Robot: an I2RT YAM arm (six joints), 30 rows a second.
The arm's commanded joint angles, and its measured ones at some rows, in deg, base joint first. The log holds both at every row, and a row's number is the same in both.
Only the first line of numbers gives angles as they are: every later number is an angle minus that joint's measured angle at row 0.
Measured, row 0: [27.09 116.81 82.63 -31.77 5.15 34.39]
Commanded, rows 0 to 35: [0.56 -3.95 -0.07 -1.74 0.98 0.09]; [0.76 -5.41 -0.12 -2.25 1.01 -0.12]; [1.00 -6.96 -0.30 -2.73 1.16 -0.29]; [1.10 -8.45 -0.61 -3.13 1.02 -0.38]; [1.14 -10.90 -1.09 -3.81 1.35 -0.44]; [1.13 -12.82 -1.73 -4.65 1.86 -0.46]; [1.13 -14.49 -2.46 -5.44 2.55 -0.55]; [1.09 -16.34 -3.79 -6.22 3.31 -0.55]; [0.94 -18.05 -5.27 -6.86 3.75 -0.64]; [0.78 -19.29 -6.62 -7.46 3.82 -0.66]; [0.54 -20.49 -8.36 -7.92 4.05 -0.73]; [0.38 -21.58 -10.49 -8.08 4.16 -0.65]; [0.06 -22.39 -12.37 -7.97 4.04 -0.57]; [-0.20 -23.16 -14.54 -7.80 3.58 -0.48]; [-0.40 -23.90 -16.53 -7.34 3.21 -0.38]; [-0.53 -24.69 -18.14 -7.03 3.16 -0.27]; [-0.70 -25.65 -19.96 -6.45 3.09 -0.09]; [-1.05 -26.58 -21.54 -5.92 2.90 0.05]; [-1.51 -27.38 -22.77 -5.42 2.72 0.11]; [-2.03 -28.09 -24.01 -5.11 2.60 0.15]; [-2.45 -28.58 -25.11 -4.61 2.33 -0.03]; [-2.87 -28.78 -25.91 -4.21 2.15 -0.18]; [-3.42 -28.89 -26.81 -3.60 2.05 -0.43]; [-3.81 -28.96 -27.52 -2.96 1.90 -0.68]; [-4.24 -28.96 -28.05 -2.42 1.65 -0.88]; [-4.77 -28.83 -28.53 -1.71 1.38 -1.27]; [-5.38 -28.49 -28.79 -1.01 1.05 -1.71]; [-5.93 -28.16 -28.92 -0.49 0.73 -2.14]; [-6.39 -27.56 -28.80 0.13 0.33 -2.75]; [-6.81 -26.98 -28.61 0.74 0.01 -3.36]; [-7.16 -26.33 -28.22 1.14 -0.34 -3.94]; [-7.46 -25.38 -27.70 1.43 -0.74 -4.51]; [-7.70 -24.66 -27.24 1.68 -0.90 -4.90]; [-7.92 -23.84 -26.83 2.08 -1.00 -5.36]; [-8.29 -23.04 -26.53 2.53 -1.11 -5.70]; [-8.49 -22.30 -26.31 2.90 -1.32 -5.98]
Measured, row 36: [-7.95 -24.58 -27.67 1.29 -0.18 -4.13]
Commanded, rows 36 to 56: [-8.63 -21.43 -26.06 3.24 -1.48 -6.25]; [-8.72 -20.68 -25.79 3.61 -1.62 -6.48]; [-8.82 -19.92 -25.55 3.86 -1.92 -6.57]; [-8.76 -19.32 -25.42 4.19 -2.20 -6.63]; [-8.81 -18.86 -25.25 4.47 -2.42 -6.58]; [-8.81 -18.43 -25.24 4.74 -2.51 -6.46]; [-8.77 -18.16 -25.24 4.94 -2.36 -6.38]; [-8.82 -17.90 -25.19 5.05 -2.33 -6.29]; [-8.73 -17.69 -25.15 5.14 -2.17 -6.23]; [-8.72 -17.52 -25.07 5.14 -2.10 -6.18]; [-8.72 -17.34 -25.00 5.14 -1.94 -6.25]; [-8.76 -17.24 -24.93 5.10 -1.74 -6.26]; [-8.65 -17.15 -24.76 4.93 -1.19 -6.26]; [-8.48 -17.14 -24.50 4.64 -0.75 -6.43]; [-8.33 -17.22 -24.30 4.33 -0.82 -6.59]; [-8.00 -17.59 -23.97 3.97 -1.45 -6.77]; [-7.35 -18.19 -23.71 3.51 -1.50 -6.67]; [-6.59 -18.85 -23.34 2.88 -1.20 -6.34]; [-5.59 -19.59 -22.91 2.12 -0.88 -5.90]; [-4.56 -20.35 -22.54 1.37 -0.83 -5.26]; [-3.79 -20.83 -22.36 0.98 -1.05 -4.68]
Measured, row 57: [-5.92 -18.38 -24.02 3.50 -1.36 -6.05]
